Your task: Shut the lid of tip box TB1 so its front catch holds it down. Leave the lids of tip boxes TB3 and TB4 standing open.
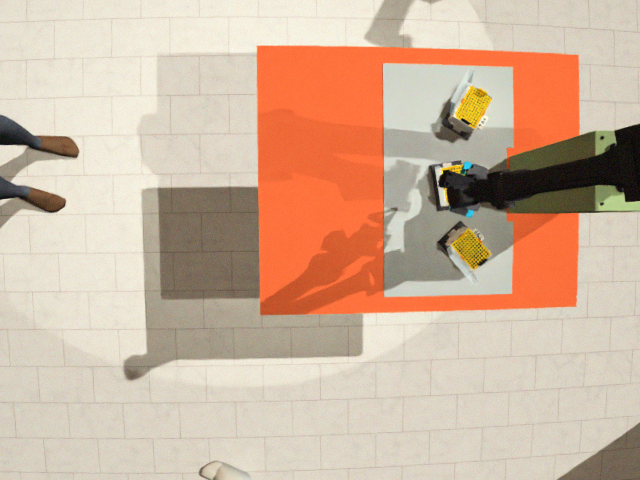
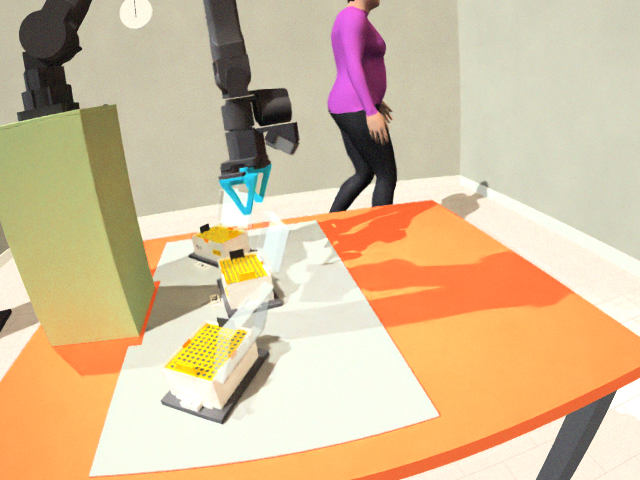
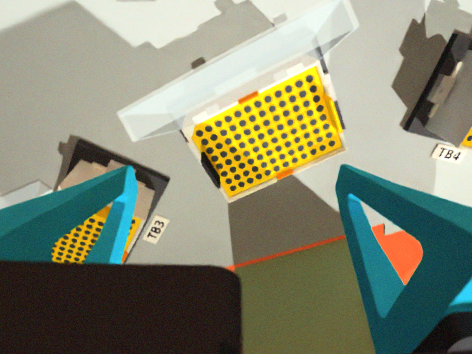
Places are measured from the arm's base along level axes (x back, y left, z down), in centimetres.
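Pixels of known places: gripper, fingertip midpoint: [image 2: 253,208] [image 3: 236,176]; arm's base, origin of the base link: [image 2: 51,115].
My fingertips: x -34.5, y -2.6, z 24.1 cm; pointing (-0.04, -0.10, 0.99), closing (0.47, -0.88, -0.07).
Observation:
For each thing: its top centre in the pictures, then the offset to it from my fingertips. Level surfaces: height alone.
- Tip box TB1, middle of its top: [image 3: 271,147] [image 2: 241,260] [image 1: 457,184] dz +9.4, dx +4.3, dy -1.7 cm
- TB3, middle of its top: [image 3: 81,254] [image 2: 217,228] [image 1: 473,249] dz +9.4, dx +5.4, dy +19.9 cm
- TB4, middle of its top: [image 2: 206,340] [image 1: 475,105] dz +9.4, dx +15.0, dy -24.8 cm
- grey mat, its level: dz +16.8 cm
- orange table, its level: dz +17.1 cm
Tip box TB1 [image 1: 452,168] [image 2: 244,281] [image 3: 265,130] is the middle box, with a yellow rack of tips and orange tabs on its long edges. Its clear lid [image 2: 276,240] [image 3: 240,70] stands open on the side away from the pedestal. TB3 [image 1: 470,249] [image 2: 221,242] [image 3: 77,237] stands open, with its lid [image 1: 464,266] [image 2: 235,206] raised. TB4 [image 1: 473,107] [image 2: 209,356] [image 3: 450,95] stands open, lid [image 1: 460,88] [image 2: 250,315] raised. My gripper [image 1: 468,189] [image 2: 253,205] [image 3: 236,176] is open and empty, above TB1 and apart from it; it partly hides TB1 from above.
The boxes stand on a grey mat [image 1: 408,103] [image 2: 330,387] on the orange table [image 1: 320,77] [image 2: 465,351]. TB3 and TB4 flank TB1. The green pedestal [image 1: 558,201] [image 2: 62,232] [image 3: 295,295] of the arm stands at the table edge. A person [image 2: 359,62] stands beyond the table.

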